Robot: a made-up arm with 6 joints. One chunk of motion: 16 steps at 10 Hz.
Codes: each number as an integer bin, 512 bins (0 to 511) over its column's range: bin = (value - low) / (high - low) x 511, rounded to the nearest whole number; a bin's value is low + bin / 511 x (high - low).
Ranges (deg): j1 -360.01..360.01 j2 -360.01..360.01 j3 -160..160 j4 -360.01..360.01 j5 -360.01..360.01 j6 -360.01..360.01
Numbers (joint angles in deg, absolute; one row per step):
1: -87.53 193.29 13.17 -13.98 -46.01 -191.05
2: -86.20 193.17 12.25 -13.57 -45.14 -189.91
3: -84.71 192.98 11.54 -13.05 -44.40 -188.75
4: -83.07 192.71 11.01 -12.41 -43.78 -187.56
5: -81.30 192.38 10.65 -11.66 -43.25 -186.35
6: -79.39 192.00 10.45 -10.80 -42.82 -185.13
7: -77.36 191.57 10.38 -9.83 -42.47 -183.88
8: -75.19 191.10 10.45 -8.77 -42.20 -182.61
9: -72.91 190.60 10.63 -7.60 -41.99 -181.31
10: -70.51 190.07 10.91 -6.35 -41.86 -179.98
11: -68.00 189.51 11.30 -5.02 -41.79 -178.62
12: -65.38 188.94 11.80 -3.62 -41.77 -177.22
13: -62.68 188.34 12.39 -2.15 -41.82 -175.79
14: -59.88 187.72 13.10 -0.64 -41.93 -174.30
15: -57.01 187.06 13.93 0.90 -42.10 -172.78
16: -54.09 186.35 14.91 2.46 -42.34 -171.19
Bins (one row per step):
1: 193 393 277 246 223 120
2: 194 393 275 246 223 121
3: 195 392 274 246 224 122
4: 197 392 273 247 224 122
5: 198 392 273 247 225 123
6: 199 392 272 248 225 124
7: 201 391 272 249 225 125
8: 202 391 272 249 226 126
9: 204 391 272 250 226 127
10: 205 390 273 251 226 128
11: 207 390 274 252 226 129
12: 209 390 274 253 226 130
13: 211 389 275 254 226 131
14: 213 389 276 255 226 132
15: 215 388 278 256 226 133
16: 217 388 279 257 225 134

